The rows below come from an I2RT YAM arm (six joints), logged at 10 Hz.
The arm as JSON. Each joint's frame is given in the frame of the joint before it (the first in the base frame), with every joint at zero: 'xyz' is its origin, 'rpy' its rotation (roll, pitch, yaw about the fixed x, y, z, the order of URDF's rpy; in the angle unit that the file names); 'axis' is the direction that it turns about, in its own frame. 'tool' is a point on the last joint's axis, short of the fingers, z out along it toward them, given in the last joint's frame.
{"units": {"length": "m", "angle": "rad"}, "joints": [
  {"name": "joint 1", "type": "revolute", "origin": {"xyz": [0.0, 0.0, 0.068], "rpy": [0.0, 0.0, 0.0]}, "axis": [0.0, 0.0, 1.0]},
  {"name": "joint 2", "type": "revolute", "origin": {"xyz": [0.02, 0.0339, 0.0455], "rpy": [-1.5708, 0.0, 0.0]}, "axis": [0.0, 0.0, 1.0]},
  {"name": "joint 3", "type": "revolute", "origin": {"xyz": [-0.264, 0.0, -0.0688], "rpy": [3.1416, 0.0, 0.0]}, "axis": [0.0, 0.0, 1.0]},
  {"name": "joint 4", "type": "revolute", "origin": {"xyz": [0.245, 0.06, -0.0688], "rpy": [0.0, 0.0, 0.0]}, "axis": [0.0, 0.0, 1.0]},
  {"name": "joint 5", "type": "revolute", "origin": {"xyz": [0.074, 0.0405, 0.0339], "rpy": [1.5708, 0.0, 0.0]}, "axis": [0.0, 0.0, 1.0]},
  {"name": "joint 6", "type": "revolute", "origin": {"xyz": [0.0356, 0.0, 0.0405], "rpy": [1.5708, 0.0, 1.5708]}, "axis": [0.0, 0.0, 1.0]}
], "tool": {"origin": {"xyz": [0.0, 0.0, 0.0], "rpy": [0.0, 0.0, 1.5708]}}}
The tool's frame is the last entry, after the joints.
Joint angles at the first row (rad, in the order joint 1, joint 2, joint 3, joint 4, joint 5, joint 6):
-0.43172 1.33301 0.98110 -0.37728 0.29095 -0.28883
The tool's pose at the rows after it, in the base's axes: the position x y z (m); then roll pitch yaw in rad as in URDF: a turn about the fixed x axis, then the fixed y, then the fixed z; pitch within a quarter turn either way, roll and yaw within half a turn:
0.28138 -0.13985 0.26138 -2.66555 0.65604 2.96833
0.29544 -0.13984 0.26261 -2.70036 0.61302 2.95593
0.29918 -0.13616 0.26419 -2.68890 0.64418 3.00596
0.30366 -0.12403 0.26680 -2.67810 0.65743 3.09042
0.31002 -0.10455 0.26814 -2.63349 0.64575 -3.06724
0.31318 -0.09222 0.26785 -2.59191 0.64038 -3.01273
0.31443 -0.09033 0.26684 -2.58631 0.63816 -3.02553
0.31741 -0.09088 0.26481 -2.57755 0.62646 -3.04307
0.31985 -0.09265 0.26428 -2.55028 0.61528 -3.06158
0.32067 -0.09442 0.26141 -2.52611 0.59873 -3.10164
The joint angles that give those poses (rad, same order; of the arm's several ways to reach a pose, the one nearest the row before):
-0.42636 1.46327 1.08493 -0.45514 0.31298 -0.21011
-0.40928 1.52610 1.16309 -0.52460 0.30578 -0.19138
-0.39640 1.52071 1.15374 -0.48077 0.28729 -0.21666
-0.35953 1.50953 1.14721 -0.46083 0.26311 -0.25145
-0.29666 1.50182 1.14092 -0.44749 0.26591 -0.30481
-0.25429 1.49717 1.13117 -0.43116 0.29847 -0.31904
-0.24557 1.50214 1.13259 -0.43262 0.31938 -0.30398
-0.24238 1.51874 1.14286 -0.43878 0.34498 -0.29195
-0.24159 1.53299 1.15474 -0.44314 0.38698 -0.28248
-0.24084 1.54684 1.16025 -0.45540 0.44141 -0.25597

